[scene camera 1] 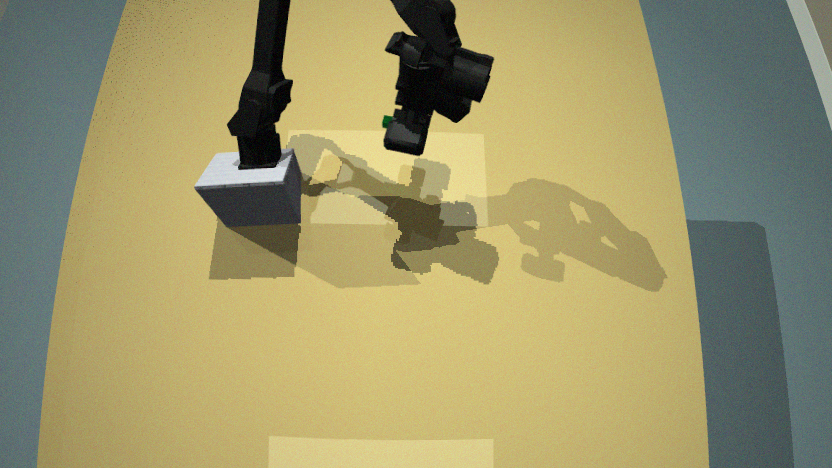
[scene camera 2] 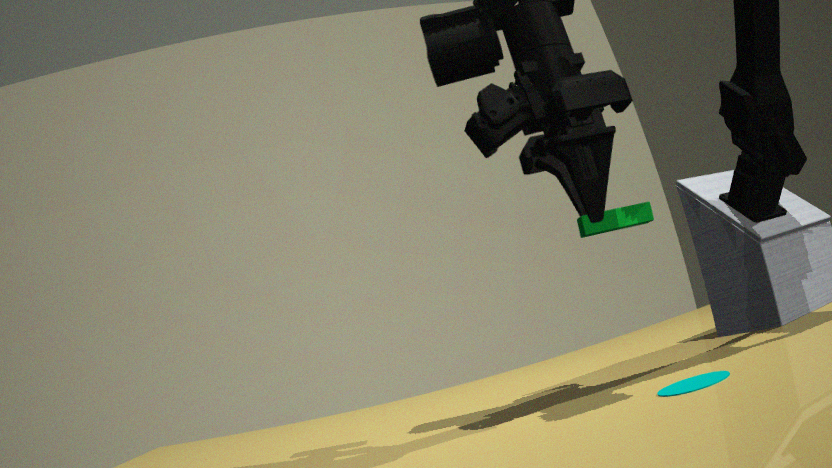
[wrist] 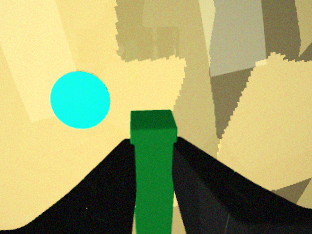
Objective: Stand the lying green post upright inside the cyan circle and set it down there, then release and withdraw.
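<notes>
With my gripper I am holding a green post. Scene camera 1 and the wrist view both show the gripper, and a cyan circle is in sight too.
</notes>
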